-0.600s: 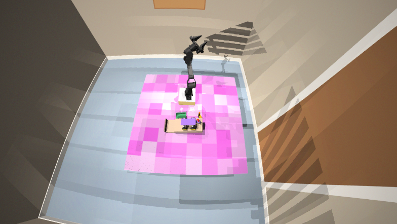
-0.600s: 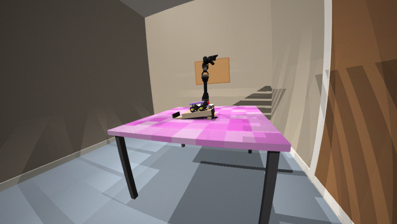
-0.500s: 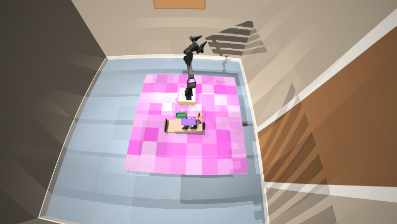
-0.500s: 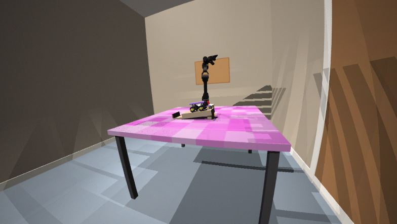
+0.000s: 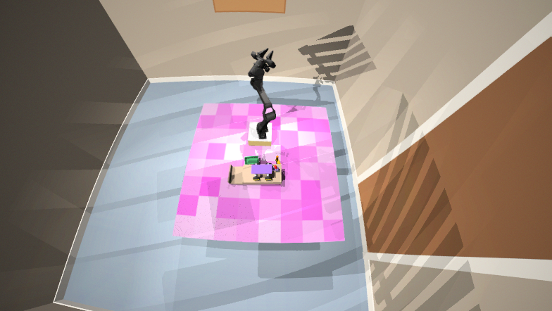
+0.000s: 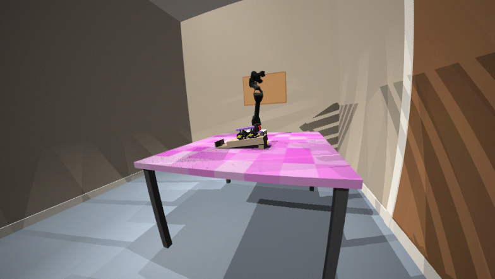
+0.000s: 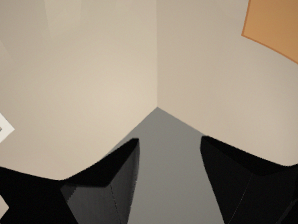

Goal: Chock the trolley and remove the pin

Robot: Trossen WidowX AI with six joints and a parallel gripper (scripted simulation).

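The yellow chock lies 700 mm below my gripper tip, 480 mm ahead of it and 40 mm to the left of it. Round my gripper tip: red-headed stop pin 590 mm below, 590 mm ahead, 10 mm to the left; then purple trolley 610 mm below, 600 mm ahead, 90 mm to the right; then green tray 730 mm below, 450 mm ahead, 180 mm to the right.
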